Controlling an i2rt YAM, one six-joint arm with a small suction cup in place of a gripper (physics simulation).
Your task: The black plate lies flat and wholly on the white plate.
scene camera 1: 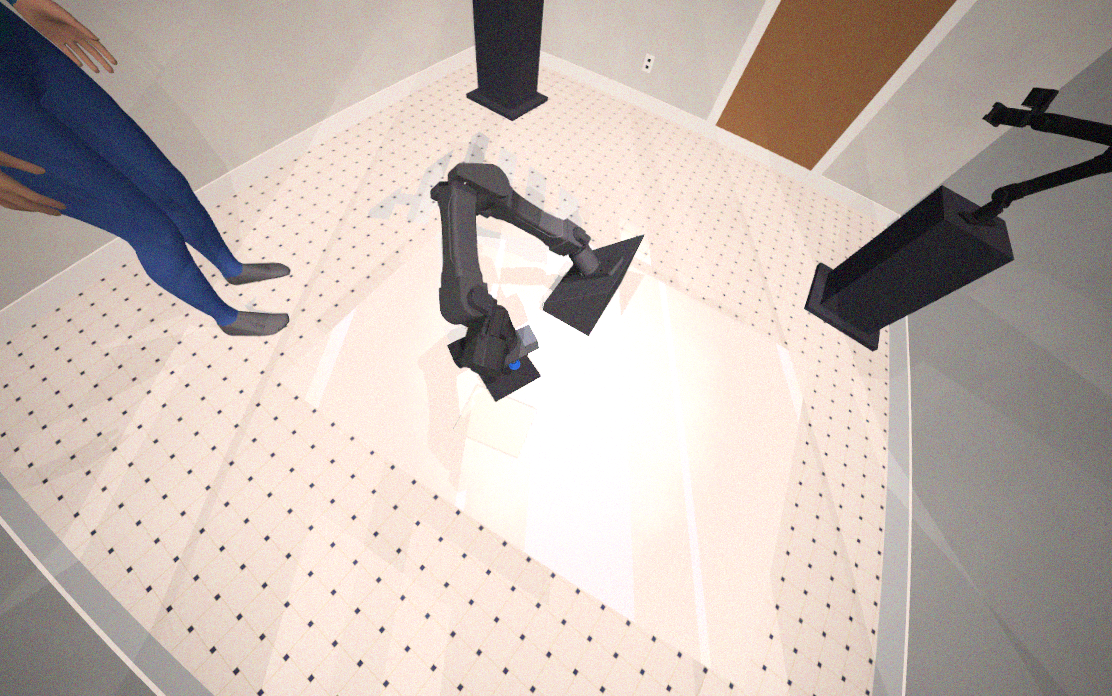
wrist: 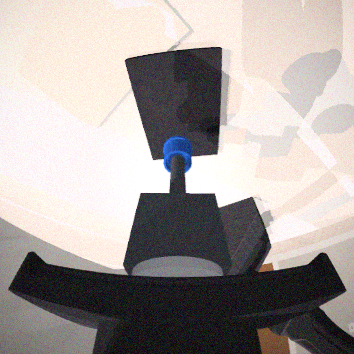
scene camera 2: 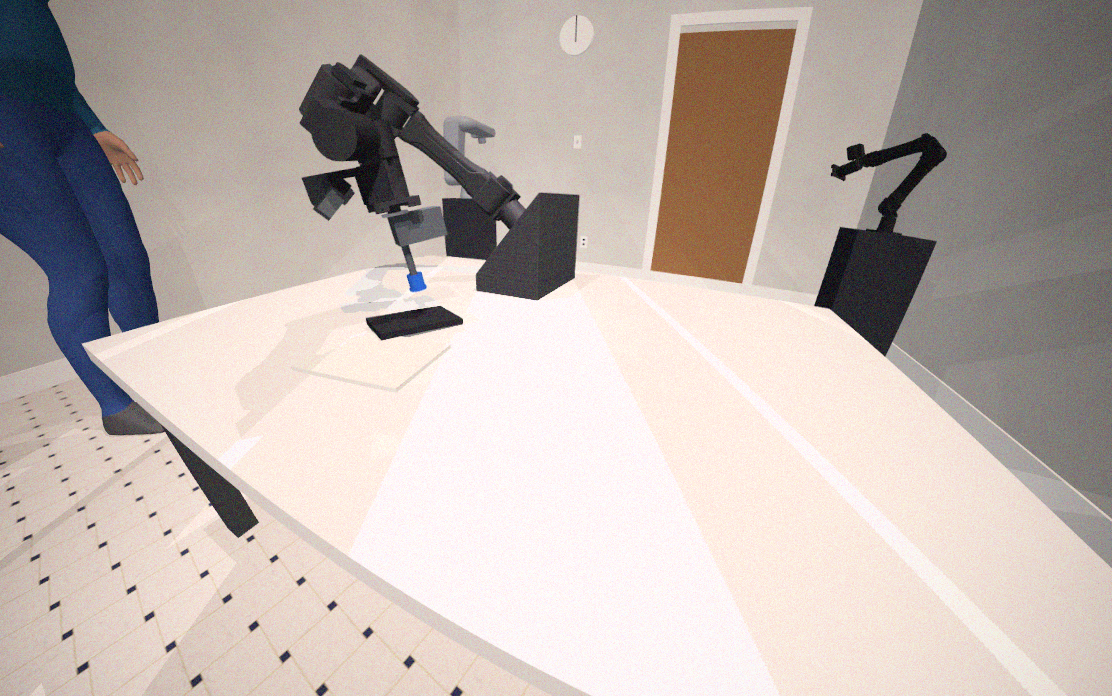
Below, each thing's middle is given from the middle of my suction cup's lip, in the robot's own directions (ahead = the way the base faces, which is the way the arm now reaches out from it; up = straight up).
My suction cup is 6 cm above the black plate (scene camera 1: 511, 380), 1 cm to the left of it and 1 cm short of it. Round my suction cup: white plate (scene camera 2: 362, 358): 13 cm ahead, 7 cm below, 4 cm to the left.
